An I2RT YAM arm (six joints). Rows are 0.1 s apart.
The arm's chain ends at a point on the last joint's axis. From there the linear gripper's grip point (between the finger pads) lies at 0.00 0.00 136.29 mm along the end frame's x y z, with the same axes.
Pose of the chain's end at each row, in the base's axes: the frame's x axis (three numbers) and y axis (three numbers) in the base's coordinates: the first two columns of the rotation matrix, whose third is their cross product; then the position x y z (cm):
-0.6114 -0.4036 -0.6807 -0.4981 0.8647 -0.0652 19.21 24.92 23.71
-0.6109 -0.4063 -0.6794 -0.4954 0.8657 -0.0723 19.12 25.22 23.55
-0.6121 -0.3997 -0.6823 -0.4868 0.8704 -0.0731 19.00 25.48 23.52
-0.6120 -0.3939 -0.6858 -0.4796 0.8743 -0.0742 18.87 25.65 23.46
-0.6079 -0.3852 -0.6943 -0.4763 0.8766 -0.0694 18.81 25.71 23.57
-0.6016 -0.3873 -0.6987 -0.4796 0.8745 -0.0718 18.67 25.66 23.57
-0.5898 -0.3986 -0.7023 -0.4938 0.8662 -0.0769 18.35 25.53 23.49
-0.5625 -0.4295 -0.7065 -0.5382 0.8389 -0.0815 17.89 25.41 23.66
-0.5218 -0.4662 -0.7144 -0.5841 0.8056 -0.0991 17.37 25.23 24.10
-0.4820 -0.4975 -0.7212 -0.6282 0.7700 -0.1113 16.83 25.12 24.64
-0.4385 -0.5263 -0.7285 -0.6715 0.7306 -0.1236 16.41 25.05 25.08
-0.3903 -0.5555 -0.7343 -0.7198 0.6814 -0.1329 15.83 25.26 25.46
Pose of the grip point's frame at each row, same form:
-0.6114 -0.4036 -0.6807 -0.4981 0.8647 -0.0652 27.59 29.00 13.76
-0.6109 -0.4063 -0.6794 -0.4954 0.8657 -0.0723 27.54 29.21 13.60
-0.6121 -0.3997 -0.6823 -0.4868 0.8704 -0.0731 27.49 29.40 13.61
-0.6120 -0.3939 -0.6858 -0.4796 0.8743 -0.0742 27.44 29.51 13.59
-0.6079 -0.3852 -0.6943 -0.4763 0.8766 -0.0694 27.47 29.64 13.81
-0.6016 -0.3873 -0.6987 -0.4796 0.8745 -0.0718 27.38 29.64 13.87
-0.5898 -0.3986 -0.7023 -0.4938 0.8662 -0.0769 27.06 29.64 13.84
-0.5625 -0.4295 -0.7065 -0.5382 0.8389 -0.0815 26.44 29.97 14.08
-0.5218 -0.4662 -0.7144 -0.5841 0.8056 -0.0991 25.84 30.21 14.66
-0.4820 -0.4975 -0.7212 -0.6282 0.7700 -0.1113 25.15 30.56 15.32
-0.4385 -0.5263 -0.7285 -0.6715 0.7306 -0.1236 24.55 30.98 15.90
-0.3903 -0.5555 -0.7343 -0.7198 0.6814 -0.1329 23.66 31.76 16.39

